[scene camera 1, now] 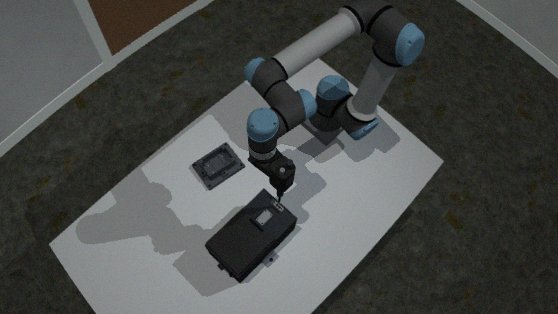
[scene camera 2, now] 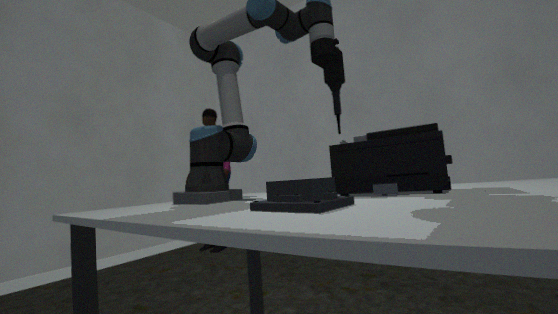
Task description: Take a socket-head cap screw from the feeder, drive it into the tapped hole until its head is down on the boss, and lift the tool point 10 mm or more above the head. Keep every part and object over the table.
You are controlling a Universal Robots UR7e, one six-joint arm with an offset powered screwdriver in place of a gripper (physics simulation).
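Note:
The screw feeder (scene camera 1: 250, 235) (scene camera 2: 390, 167) is a large black box. A small light pick-up part (scene camera 1: 278, 206) (scene camera 2: 343, 142) is at the end of its top. My screwdriver's bit tip (scene camera 1: 280, 200) (scene camera 2: 339, 132) points down over that end, with a small gap above it in the scene camera 2 view. The bit looks thin and bare, with no screw showing on it. A dark grey part (scene camera 1: 204, 180) (scene camera 2: 300, 206) with a raised rectangular block lies flat beside the feeder. Its tapped hole and boss are too small to make out. No single screw can be told apart.
The white table (scene camera 1: 345, 220) (scene camera 2: 370, 227) carries the arm base (scene camera 1: 327, 134) (scene camera 2: 207, 196) at its far end. The feeder has a pale label plate (scene camera 1: 264, 217) on top and a small bracket (scene camera 1: 270, 259) (scene camera 2: 385, 188) at its side. A person (scene camera 2: 209, 117) stands behind the arm base.

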